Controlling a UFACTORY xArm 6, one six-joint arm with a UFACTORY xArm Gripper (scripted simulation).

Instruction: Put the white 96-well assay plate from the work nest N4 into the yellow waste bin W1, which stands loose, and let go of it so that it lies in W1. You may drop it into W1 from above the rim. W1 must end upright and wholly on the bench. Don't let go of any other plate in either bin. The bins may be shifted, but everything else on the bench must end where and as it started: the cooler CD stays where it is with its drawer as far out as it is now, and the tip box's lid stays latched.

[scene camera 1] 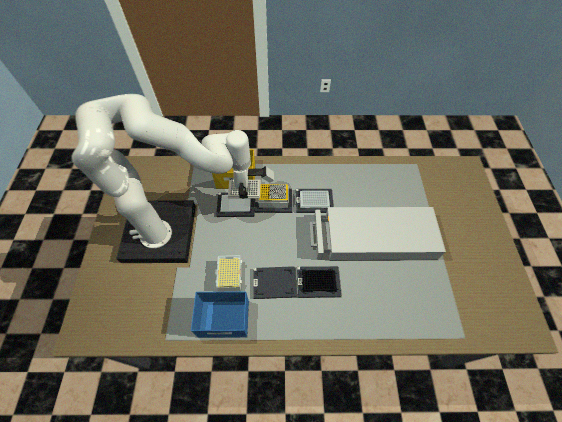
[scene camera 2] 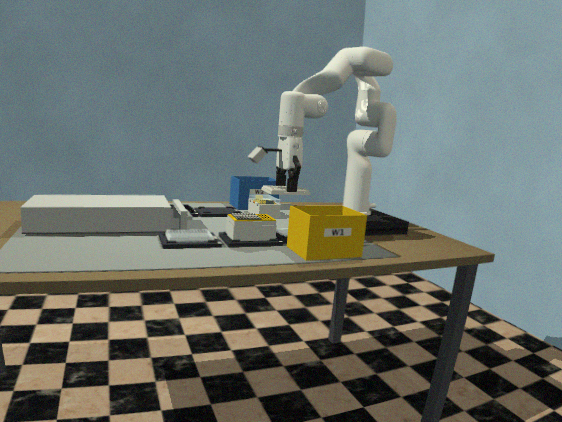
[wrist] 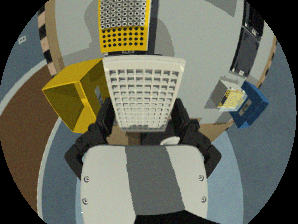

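Observation:
I see a grey cooler CD [scene camera 1: 356, 233], which scene camera 2 shows too [scene camera 2: 42, 214], while in the wrist view the grey cooler CD is out of frame. There is a yellow waste bin W1 [scene camera 2: 314, 232], visible in the wrist view as well [wrist: 69, 101]. A blue bin [scene camera 1: 216, 314] is also there in scene camera 2 [scene camera 2: 241, 186] and in the wrist view [wrist: 246, 115]. I see a black plate [scene camera 1: 312, 280], a dark work nest N4 [scene camera 1: 274, 282] and a white 96-well assay plate [wrist: 149, 111], and with them my gripper [scene camera 2: 285, 189].

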